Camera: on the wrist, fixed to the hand. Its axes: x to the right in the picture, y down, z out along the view.
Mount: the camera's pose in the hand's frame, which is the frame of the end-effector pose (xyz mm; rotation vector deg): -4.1 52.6 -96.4 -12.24 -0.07 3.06
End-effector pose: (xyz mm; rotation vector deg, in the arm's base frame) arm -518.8 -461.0 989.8 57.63 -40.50 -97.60
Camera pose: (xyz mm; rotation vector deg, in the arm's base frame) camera -409.8 -474.5 987.6 47.55 -30.63 -97.00
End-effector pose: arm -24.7 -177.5 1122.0 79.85 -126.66 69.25
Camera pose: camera -86.1 -91.6 1152.5 72.13 -132.51 54.66
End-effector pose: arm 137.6 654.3 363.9 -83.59 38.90 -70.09
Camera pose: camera 57.1 609.1 304.3 -91.99 49.48 -65.06
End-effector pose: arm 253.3 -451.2 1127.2 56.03 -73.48 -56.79
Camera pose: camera 351.3 -429.9 1172.1 44.41 -67.08 -60.92
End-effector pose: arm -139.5 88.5 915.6 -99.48 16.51 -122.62
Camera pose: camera -224.5 35.3 870.6 -104.34 32.95 -122.37
